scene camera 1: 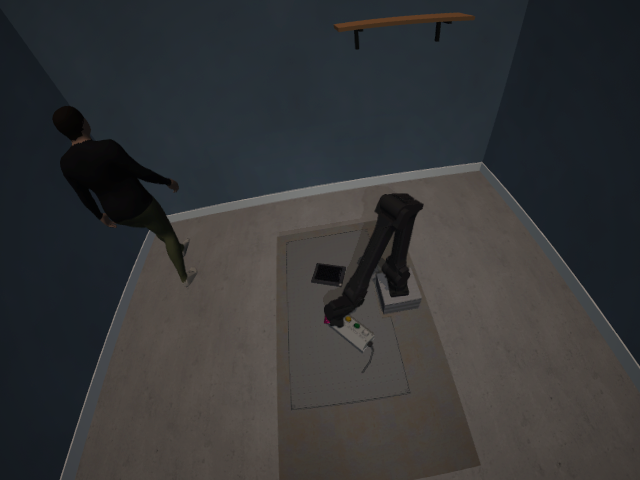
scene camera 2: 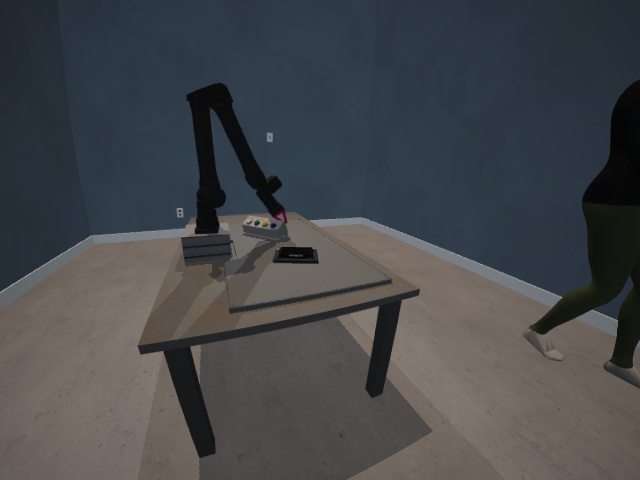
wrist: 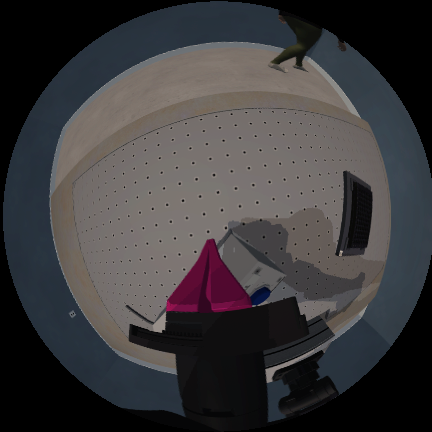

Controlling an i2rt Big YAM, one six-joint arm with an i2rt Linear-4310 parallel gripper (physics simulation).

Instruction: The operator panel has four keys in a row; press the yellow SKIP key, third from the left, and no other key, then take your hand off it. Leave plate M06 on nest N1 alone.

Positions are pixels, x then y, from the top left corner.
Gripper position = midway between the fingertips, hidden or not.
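Labels:
Shut, the gripper (wrist: pixel 211 242) touches a white button box.

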